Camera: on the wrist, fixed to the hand. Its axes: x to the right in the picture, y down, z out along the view.
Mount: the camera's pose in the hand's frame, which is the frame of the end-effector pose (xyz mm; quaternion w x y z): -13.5 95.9 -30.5 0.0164 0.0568 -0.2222 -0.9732
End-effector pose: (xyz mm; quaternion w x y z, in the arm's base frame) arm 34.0 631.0 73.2 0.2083 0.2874 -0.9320 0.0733
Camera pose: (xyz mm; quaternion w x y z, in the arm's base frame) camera 0.4 724.7 93.3 0.1487 -0.9399 -0.2223 0.2124
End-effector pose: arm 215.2 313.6 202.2 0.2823 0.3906 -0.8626 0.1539
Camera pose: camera 160.7 398.4 213.9 0.0595 -0.8961 -0.3120 0.3100
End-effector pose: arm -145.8 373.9 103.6 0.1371 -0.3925 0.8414 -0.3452
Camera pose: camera -206.5 442.0 59.1 0.1244 0.8942 0.4183 0.0997
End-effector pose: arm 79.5 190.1 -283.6 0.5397 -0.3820 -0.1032 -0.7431
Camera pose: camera 151.8 144.6 -338.5 0.7156 0.0403 0.5356 0.4467
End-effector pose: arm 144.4 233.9 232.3 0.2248 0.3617 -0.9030 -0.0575
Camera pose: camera 106.5 315.0 280.1 0.2735 -0.8847 -0.2840 0.2488
